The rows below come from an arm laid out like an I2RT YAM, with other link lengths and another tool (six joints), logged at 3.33 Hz.
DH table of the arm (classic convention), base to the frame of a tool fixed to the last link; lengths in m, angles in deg. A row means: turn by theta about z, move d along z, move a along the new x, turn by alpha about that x. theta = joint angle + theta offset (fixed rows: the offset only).
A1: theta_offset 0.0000; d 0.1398; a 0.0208; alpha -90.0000
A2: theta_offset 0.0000; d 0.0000; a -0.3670; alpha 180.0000
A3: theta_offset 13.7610; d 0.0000; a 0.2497; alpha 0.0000
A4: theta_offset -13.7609; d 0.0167; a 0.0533; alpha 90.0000
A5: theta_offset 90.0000; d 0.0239; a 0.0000; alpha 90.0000
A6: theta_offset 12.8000; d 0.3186; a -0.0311; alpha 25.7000
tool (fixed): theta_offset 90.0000; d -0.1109; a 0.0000; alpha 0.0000
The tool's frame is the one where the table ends.
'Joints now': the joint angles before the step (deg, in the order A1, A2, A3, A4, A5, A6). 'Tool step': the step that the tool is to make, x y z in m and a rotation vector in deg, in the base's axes. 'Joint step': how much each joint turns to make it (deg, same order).
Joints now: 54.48 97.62 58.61 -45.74 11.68 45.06
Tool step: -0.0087 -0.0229 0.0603 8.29 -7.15 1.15
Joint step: -0.87 -14.88 -1.60 -1.92 0.52 -2.20
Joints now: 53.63 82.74 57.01 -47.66 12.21 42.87
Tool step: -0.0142 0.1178 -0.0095 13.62 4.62 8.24
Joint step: 5.74 9.55 2.36 15.83 -11.51 1.70
